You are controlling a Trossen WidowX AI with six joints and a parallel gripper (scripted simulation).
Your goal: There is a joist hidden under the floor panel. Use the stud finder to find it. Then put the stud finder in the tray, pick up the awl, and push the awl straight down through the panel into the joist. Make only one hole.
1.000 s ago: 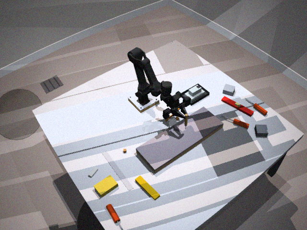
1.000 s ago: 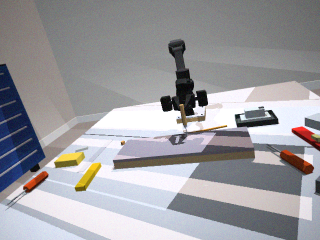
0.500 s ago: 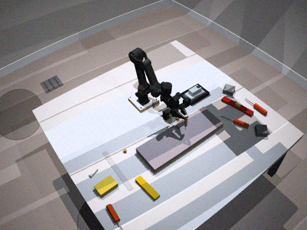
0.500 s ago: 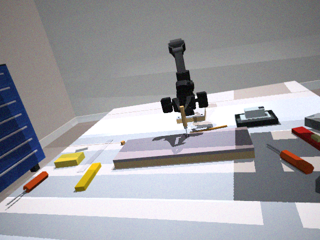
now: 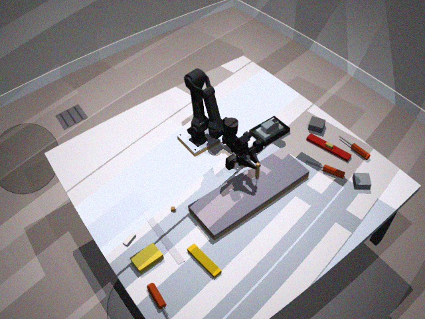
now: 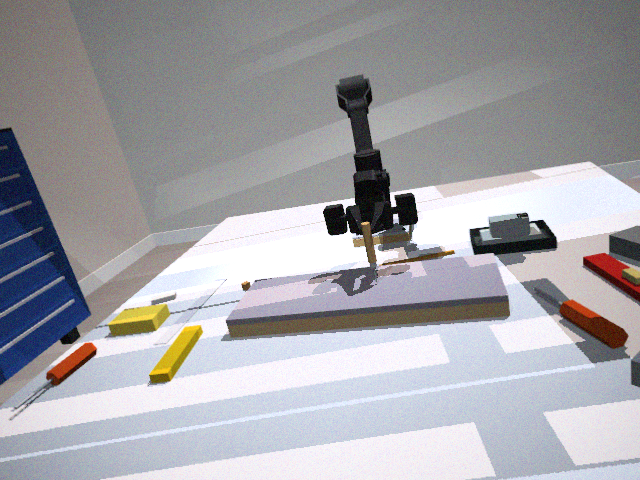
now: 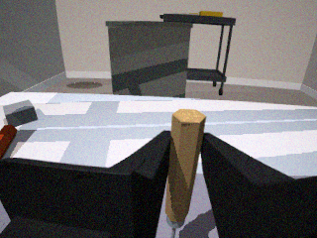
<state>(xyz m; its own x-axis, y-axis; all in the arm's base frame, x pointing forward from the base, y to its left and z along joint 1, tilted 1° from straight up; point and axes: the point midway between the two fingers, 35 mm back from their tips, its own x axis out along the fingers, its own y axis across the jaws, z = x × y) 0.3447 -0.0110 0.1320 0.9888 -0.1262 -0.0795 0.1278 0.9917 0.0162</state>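
The awl lies 60 mm below my gripper tip. From my gripper tip the other things lie so: stud finder (320 mm to the left, 190 mm behind, 100 mm below); then black tray (310 mm to the left, 190 mm behind, 140 mm below); then pencil (180 mm behind, 150 mm below, 90 mm to the left).
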